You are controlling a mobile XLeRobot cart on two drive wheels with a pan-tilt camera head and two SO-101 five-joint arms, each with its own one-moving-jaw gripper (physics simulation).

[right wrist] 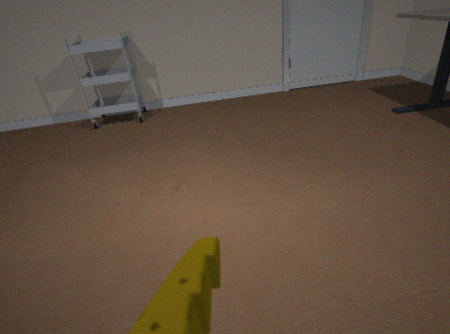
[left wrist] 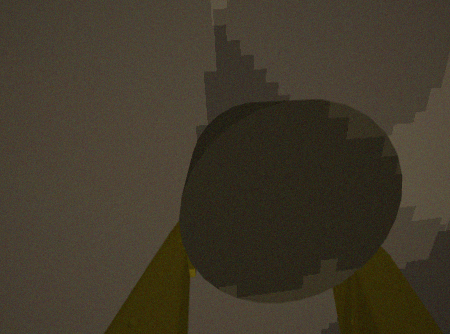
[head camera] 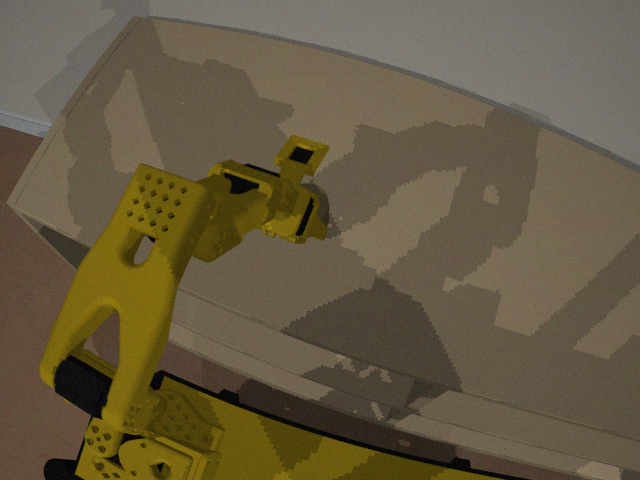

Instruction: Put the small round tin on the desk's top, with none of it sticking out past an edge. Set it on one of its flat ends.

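Pixels of known places: left end effector, tool point: [left wrist: 201, 222] [head camera: 282, 221]; right end effector, tool point: [right wrist: 218, 255]; left arm's base, origin of the base link: [head camera: 136, 445].
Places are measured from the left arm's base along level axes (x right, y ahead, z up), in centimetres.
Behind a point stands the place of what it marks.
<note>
The small round tin [head camera: 322, 202] {x 4.5, y 29.7, z -13.2 cm} [left wrist: 295, 200] is dark grey. In the left wrist view one round flat end faces the camera, and a strip of its side shows at the upper left. It is over the desk's top [head camera: 516, 268] {x 27.1, y 30.9, z -16.5 cm} [left wrist: 100, 100] {x -1.9, y 31.8, z -16.5 cm}, inside the edges; its lower end is hidden. My left gripper [head camera: 324, 226] [left wrist: 281, 240] is partly open, with one jaw on each side of the tin in the left wrist view. The tin hides both jaw tips, and no firm press on its sides shows. My right gripper [right wrist: 218, 246] is fully open over the floor, away from the desk.
In the head view, my yellow base [head camera: 361, 457] {x 15.8, y 5.6, z 0.0 cm} stands along the desk's front edge, and a wall [head camera: 542, 51] {x 24.8, y 56.6, z -6.3 cm} runs behind the desk. In the right wrist view, a white three-tier cart [right wrist: 97, 46] {x 93.5, y -284.5, z -7.8 cm}, a door [right wrist: 325, 40] {x -119.6, y -316.7, z -31.1 cm} and another table [right wrist: 425, 16] {x -131.9, y -203.8, z -6.2 cm} show across the brown floor [right wrist: 300, 175] {x -29.2, y -153.6, z -77.5 cm}.
</note>
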